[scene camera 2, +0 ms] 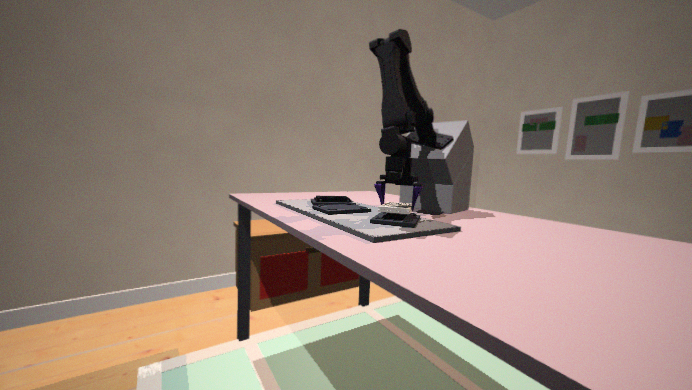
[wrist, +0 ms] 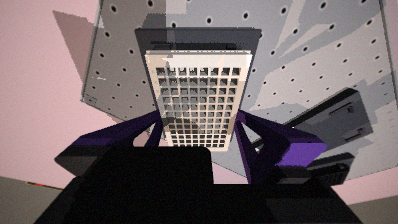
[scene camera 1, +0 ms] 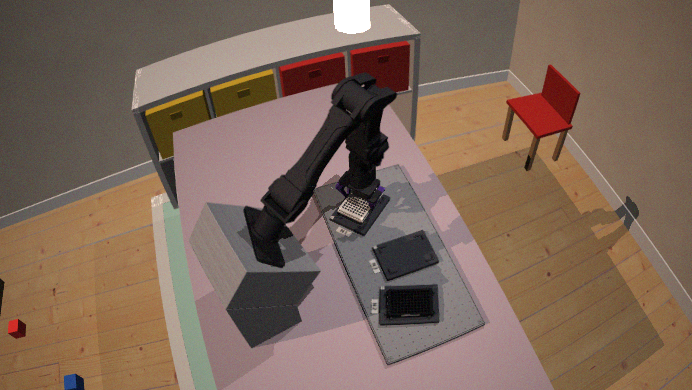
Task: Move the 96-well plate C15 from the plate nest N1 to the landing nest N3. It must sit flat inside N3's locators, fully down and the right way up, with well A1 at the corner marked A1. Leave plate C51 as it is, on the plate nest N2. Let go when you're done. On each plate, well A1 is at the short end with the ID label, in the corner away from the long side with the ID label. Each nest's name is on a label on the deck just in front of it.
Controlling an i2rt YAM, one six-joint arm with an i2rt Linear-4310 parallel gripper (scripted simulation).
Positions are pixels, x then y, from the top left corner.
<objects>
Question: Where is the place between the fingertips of the gripper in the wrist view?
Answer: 198,112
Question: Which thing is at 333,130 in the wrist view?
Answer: A dark landing nest N3.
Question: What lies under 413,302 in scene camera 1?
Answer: A black plate C51.
</objects>
